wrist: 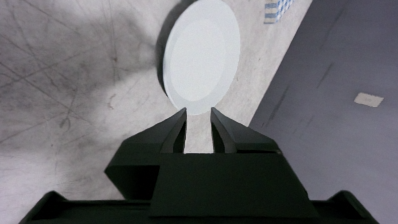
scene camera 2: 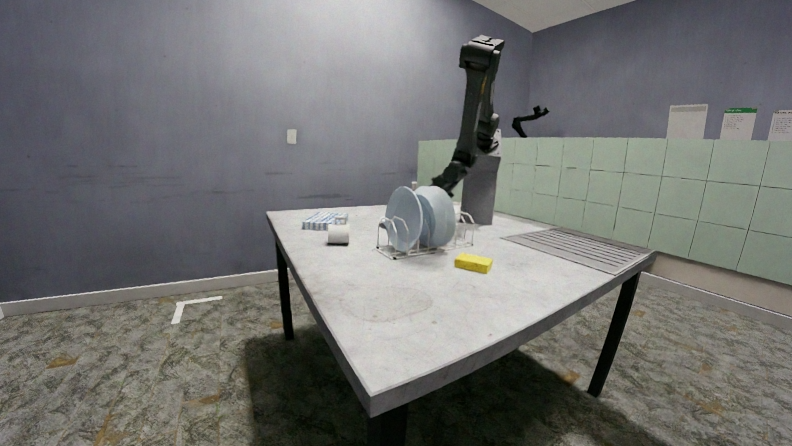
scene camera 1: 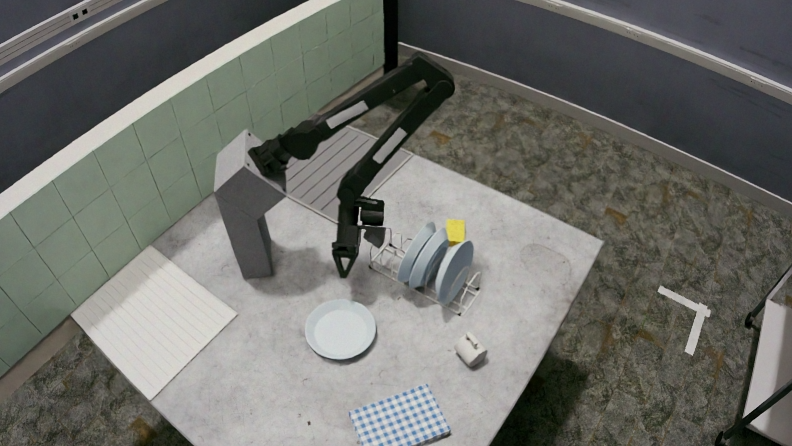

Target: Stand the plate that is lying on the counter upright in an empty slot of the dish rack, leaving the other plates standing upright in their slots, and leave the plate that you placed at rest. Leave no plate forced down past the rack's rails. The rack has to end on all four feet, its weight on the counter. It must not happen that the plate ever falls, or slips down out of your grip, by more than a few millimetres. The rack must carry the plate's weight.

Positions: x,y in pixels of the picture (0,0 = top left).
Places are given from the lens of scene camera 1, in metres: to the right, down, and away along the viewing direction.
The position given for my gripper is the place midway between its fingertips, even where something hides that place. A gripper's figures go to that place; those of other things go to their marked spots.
my gripper (scene camera 1: 343,277): -0.14, 0.15, 1.47
pale blue plate (scene camera 1: 339,329): -0.16, 0.30, 1.48
